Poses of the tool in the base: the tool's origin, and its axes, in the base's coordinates. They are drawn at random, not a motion.
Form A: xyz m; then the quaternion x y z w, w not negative.
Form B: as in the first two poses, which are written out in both.
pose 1, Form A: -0.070 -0.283 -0.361 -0.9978 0.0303 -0.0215 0.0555
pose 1, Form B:
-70 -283 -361
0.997 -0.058 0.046
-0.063 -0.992 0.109
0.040 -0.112 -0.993

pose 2, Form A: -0.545 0.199 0.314 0.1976 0.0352 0.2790 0.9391
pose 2, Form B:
-545 199 314
0.842 -0.510 0.176
0.538 0.766 -0.351
0.044 0.391 0.919

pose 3, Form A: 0.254 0.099 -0.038 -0.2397 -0.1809 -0.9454 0.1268
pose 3, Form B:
254 99 -38
-0.853 0.326 0.407
-0.153 -0.902 0.403
0.499 0.281 0.820

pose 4, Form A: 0.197 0.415 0.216 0.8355 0.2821 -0.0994 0.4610
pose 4, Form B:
197 415 216
0.821 0.563 0.094
0.380 -0.416 -0.826
-0.426 0.714 -0.555

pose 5, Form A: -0.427 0.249 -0.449 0.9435 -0.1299 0.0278 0.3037
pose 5, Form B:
-427 249 -449
0.965 -0.262 -0.026
-0.228 -0.782 -0.580
0.131 0.566 -0.814

